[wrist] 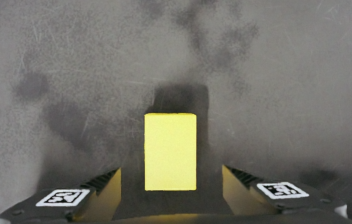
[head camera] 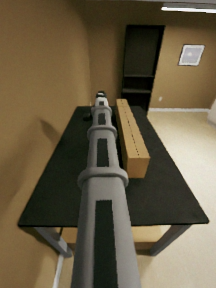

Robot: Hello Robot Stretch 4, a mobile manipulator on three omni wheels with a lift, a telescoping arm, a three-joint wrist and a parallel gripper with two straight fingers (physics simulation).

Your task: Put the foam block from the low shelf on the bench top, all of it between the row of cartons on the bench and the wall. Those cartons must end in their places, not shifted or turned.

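Frame: origin at the robot's base, x ahead, y left, z up, level; centimetres.
Seen in the pictures: gripper, fingertip midpoint: [wrist: 172, 182].
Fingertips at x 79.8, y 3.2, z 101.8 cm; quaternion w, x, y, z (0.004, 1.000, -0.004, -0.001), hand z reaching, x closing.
A point is followed by its place in that frame.
The yellow foam block [wrist: 170, 145] {x 79.8, y 4.5, z 93.2 cm} lies on the dark bench top [head camera: 55, 190] {x 50.0, y 27.8, z 88.7 cm} [wrist: 280, 100] {x 95.7, y 9.5, z 88.7 cm} in the wrist view, between the spread fingers, with a gap on either side. My gripper [wrist: 172, 182] {x 79.8, y 3.2, z 101.8 cm} is open and points down over it. The block does not show in the head view, where the arm covers part of the bench. The row of cartons [head camera: 135, 145] {x 66.8, y -19.9, z 106.7 cm} stands along the bench in a straight line, to the right of the arm. The wall [head camera: 40, 75] {x 101.7, y 39.6, z 140.0 cm} runs along the bench's left side. The gripper's fingers are not clear in the head view.
The telescoping arm [head camera: 102, 180] {x 21.6, y 0.0, z 135.9 cm} reaches lengthwise over the bench, left of the cartons and close to them in the picture. A tall dark shelf unit [head camera: 124, 75] {x 354.5, y -59.3, z 103.9 cm} stands beyond the far end. A light brown board [head camera: 145, 232] {x 44.6, y -36.0, z 24.3 cm} shows low under the bench, between its grey legs.
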